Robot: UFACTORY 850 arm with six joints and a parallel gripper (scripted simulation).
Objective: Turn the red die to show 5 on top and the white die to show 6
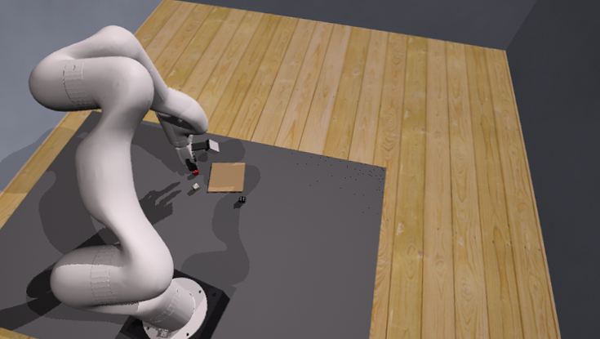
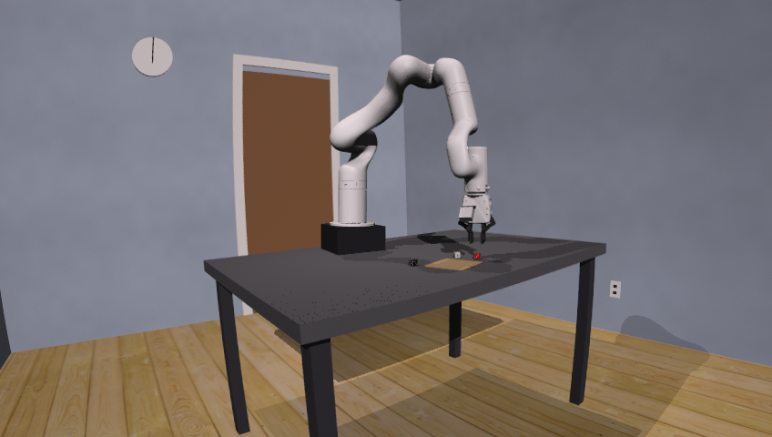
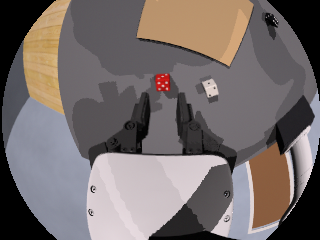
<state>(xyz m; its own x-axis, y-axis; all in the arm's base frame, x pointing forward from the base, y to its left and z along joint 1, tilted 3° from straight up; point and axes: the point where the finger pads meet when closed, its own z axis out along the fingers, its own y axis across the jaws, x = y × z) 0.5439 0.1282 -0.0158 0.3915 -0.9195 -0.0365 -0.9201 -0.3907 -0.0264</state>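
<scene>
My gripper is now 70 mm above the red die. From my hand the other things lie so: tan mat 130 mm to the right, 70 mm below; then white die 70 mm behind, 20 mm to the right, 70 mm below; then black die 100 mm behind, 220 mm to the right, 70 mm below.
</scene>
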